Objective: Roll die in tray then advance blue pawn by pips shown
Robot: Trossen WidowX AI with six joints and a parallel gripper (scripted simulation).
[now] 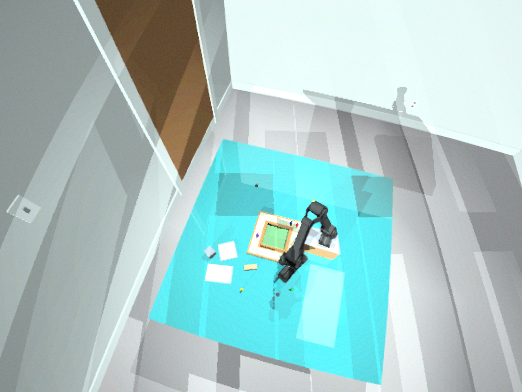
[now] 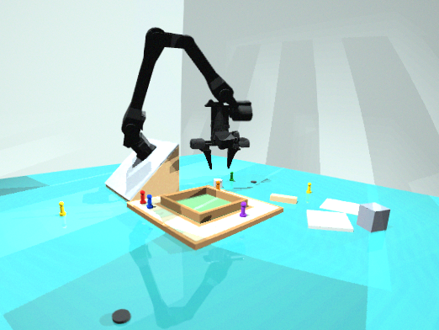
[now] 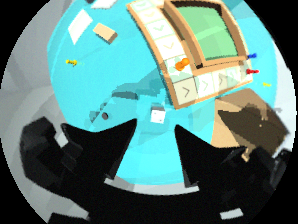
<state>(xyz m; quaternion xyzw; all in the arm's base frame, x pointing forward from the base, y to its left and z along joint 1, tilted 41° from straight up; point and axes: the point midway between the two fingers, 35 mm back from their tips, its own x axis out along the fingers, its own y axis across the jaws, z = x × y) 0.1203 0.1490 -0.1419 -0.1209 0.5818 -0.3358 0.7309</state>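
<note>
Now: gripper tip 1 cm past the white die and 5 cm above it. Also, from my gripper tip: orange pawn (8 cm ahead, 6 cm to the right, 3 cm below); green pawn (5 cm behind, 9 cm to the left, 4 cm below); green tray (16 cm ahead, 16 cm to the right, 5 cm below).
</note>
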